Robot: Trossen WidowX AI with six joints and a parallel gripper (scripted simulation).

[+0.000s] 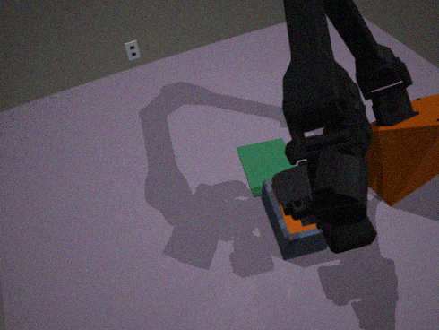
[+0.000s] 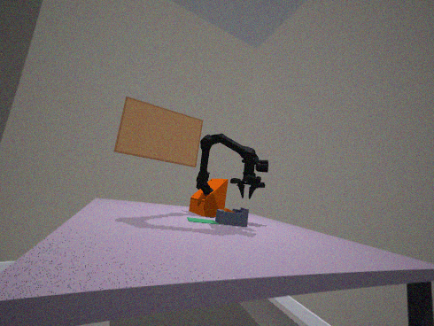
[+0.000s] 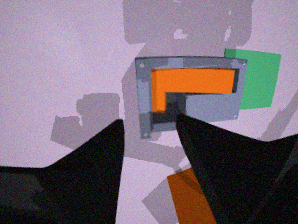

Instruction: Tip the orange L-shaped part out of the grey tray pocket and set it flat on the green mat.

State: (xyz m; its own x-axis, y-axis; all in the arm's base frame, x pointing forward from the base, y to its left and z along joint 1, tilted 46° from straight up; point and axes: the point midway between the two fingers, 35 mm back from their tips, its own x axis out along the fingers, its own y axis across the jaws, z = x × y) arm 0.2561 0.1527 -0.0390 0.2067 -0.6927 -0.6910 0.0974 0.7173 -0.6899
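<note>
Right now my gripper tip is 100 mm above the orange L-shaped part, 50 mm to the left of it and 10 mm past it. Round my gripper tip: green mat: 220 mm to the right, 160 mm below, 30 mm behind.
</note>
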